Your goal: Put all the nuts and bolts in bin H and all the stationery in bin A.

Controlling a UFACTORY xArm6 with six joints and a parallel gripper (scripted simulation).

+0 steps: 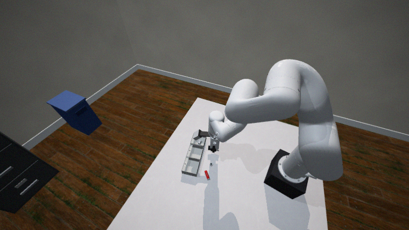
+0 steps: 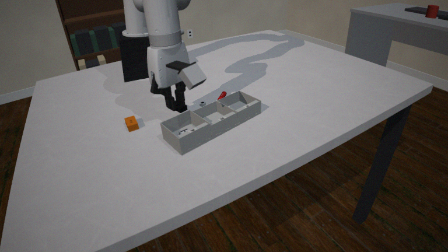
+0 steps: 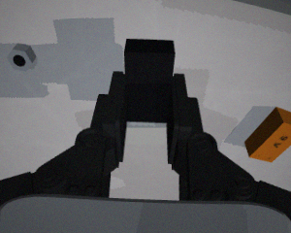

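My hand is 8 cm to the right of the hex nut, 5 cm above it and 2 cm past it. Also, from my hand: grey three-compartment bin row: 10 cm ahead, 6 cm to the left, 3 cm below; orange block: 12 cm to the right, 4 cm below, 4 cm behind; black block: 2 cm below, 1 cm behind.
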